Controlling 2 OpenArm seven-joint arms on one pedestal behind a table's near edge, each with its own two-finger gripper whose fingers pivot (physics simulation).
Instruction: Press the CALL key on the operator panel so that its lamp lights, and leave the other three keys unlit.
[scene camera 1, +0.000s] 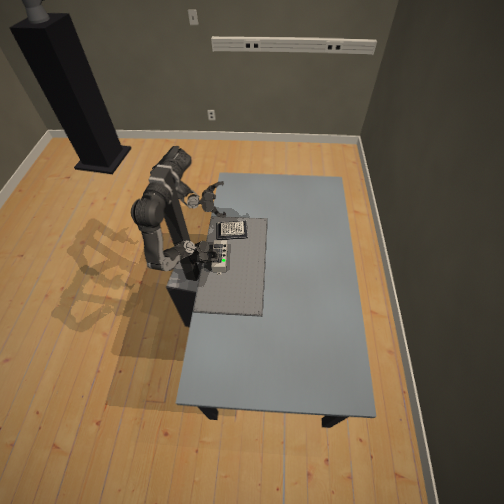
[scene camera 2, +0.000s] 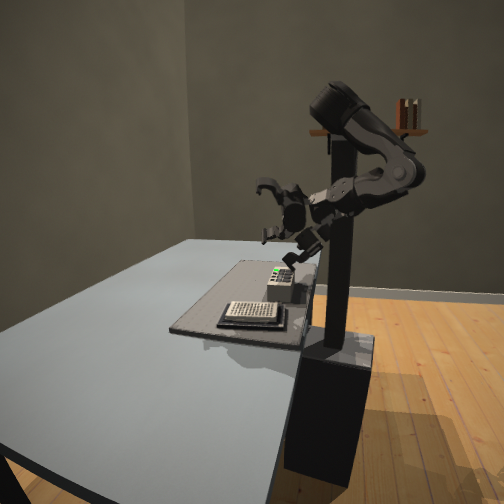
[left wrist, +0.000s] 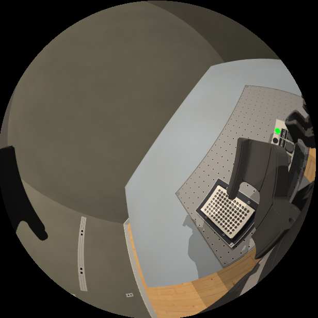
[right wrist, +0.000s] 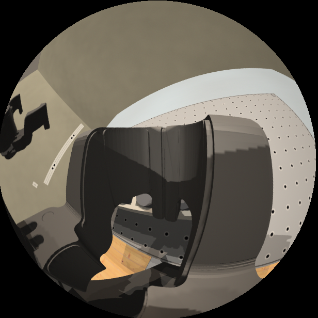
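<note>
The operator panel (scene camera 1: 220, 266) (scene camera 2: 281, 291) is a small pale box with a column of lamps beside its dark keys. The lamp (scene camera 1: 223, 260) (scene camera 2: 276, 270) (left wrist: 277, 131) at one end glows green, beside the label that appears to read CALL in the left wrist view. The other three lamps look dark in scene camera 1. My right gripper (scene camera 1: 214, 256) (scene camera 2: 291, 266) (right wrist: 165, 215) is shut and empty, its tips at the key side of the panel. It hides the CALL key; contact cannot be told. My left gripper (scene camera 1: 222, 199) (scene camera 2: 261, 216) (left wrist: 138, 215) is open and empty, above the table.
A pale plate with many holes (scene camera 1: 232, 228) (scene camera 2: 251, 311) (left wrist: 227, 212) lies in a black holder beside the panel. Both stand on a grey perforated board (scene camera 1: 240, 295) (scene camera 2: 200, 320) (left wrist: 220, 135) at the near edge of the blue-grey table (scene camera 1: 300, 350) (scene camera 2: 125, 400).
</note>
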